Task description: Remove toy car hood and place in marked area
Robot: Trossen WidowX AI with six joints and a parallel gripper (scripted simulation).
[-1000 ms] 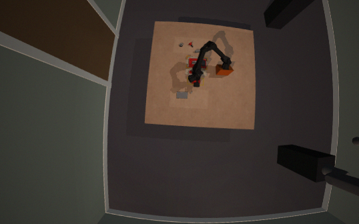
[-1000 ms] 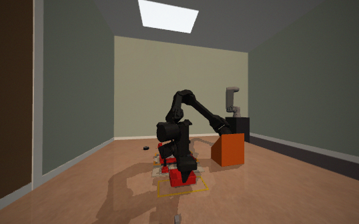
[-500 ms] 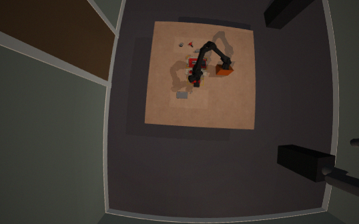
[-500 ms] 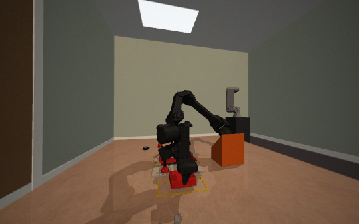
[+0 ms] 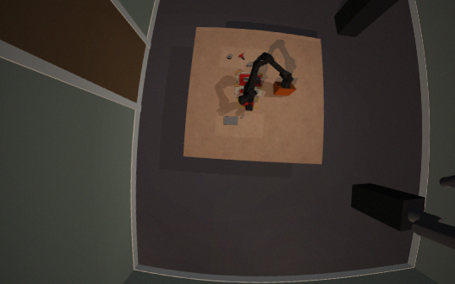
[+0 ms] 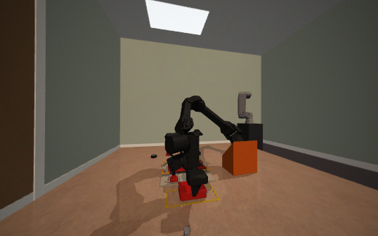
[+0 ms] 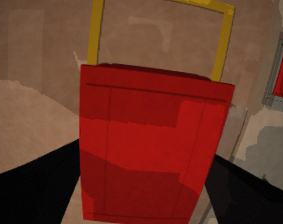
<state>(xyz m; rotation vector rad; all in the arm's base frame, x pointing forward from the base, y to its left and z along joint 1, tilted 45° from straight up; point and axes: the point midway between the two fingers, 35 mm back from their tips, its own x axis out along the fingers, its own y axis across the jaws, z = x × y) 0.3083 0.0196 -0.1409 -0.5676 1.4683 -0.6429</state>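
My gripper tip is right at the hood. From my gripper tip the other things lie so: black wheel: 16 cm ahead, 45 cm to the right, 1 cm below.
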